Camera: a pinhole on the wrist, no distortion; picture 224 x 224 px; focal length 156.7 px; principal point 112.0 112.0 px. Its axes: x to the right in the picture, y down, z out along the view. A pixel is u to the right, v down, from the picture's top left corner.
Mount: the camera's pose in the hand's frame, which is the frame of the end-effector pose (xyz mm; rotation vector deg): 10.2 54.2 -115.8 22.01 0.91 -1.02
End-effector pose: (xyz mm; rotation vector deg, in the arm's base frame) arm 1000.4 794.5 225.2 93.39 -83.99 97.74
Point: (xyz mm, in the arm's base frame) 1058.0 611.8 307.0
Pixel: 173 139
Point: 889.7 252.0 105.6
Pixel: outside the picture
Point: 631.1 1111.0 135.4
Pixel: behind the camera
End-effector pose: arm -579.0 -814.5 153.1 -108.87 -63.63 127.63
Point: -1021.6 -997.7 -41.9
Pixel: 164 175
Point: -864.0 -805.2 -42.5
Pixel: 212 139
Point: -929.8 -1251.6 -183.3
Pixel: outside the picture
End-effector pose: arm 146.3 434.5 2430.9 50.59 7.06 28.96
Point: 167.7 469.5 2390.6
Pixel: 146 43
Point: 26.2 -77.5 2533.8
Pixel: 10 111
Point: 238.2 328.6 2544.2
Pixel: 127 142
